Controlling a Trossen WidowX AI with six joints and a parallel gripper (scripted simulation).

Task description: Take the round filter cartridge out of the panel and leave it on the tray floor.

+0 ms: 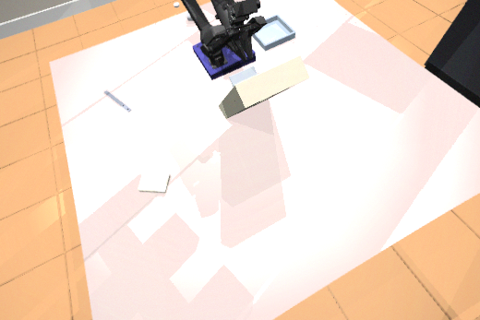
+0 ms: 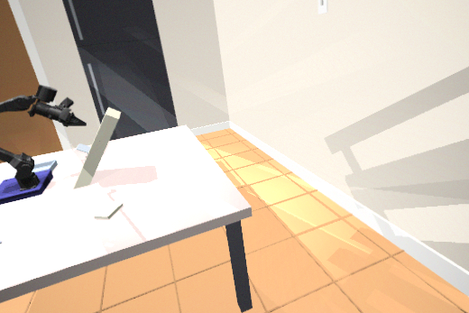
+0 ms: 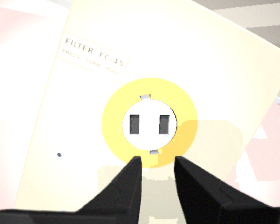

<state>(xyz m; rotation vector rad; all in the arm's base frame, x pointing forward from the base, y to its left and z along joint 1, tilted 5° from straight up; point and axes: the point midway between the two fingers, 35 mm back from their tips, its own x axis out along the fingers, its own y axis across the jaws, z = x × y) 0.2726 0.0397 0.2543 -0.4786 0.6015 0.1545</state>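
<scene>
The round white filter cartridge lies 60 mm ahead of my gripper tip and 40 mm below it. From my gripper tip the other things lie so: cream service panel: 10 mm ahead, 120 mm below; white card: 90 mm ahead, 400 mm to the right, 260 mm below; light blue tray: 370 mm behind, 260 mm to the left, 260 mm below.
</scene>
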